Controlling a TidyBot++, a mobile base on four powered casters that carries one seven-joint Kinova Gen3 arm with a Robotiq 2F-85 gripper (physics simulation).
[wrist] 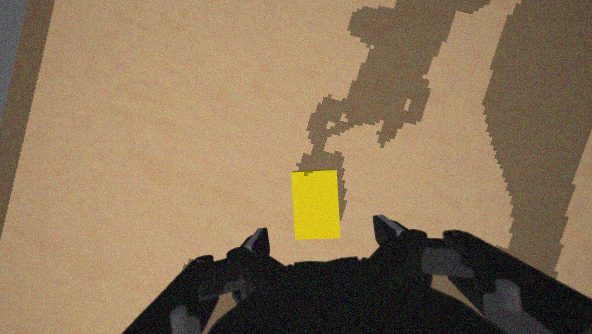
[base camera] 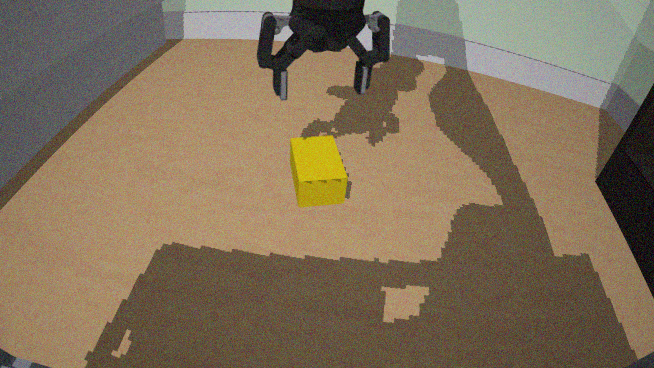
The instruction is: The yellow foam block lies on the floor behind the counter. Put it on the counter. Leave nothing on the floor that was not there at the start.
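Frame: origin at the arm's base, x left, y back, z up, level; centimetres.
Where they show: gripper, fingertip midpoint: [wrist: 320,233] [base camera: 321,93].
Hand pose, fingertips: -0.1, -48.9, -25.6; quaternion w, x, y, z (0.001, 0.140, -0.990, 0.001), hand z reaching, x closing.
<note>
After its pixels a point has its place, as x, y, z.
The yellow foam block [base camera: 320,165] @(-0.6, -47.2, -35.2) [wrist: 316,205] @(-0.2, -49.0, -35.2) lies flat on the wooden floor [base camera: 200,200] @(15.5, -43.9, -39.6) [wrist: 150,125] @(28.1, -56.6, -39.7). In the wrist view its long side runs nearly straight up the picture, between the lines of the two fingers and a little ahead of the fingertips. My gripper [base camera: 323,90] @(-0.1, -48.9, -25.6) [wrist: 320,233] @(-0.1, -48.9, -25.6) is open and empty. It points down and hangs above the floor, over the block, with its fingers apart on either side and not touching it. The counter top does not show clearly in either view.
A grey panel [base camera: 75,60] @(52.4, -70.4, -28.6) stands along the left side in the base camera view. A pale green wall [base camera: 540,30] @(-58.2, -96.8, -22.5) with a light baseboard [base camera: 525,65] @(-56.3, -95.7, -33.5) runs across the back. A black object [base camera: 632,175] @(-55.4, -46.7, -31.5) stands at the right edge. Shadows of the arm and base fall on the floor.
</note>
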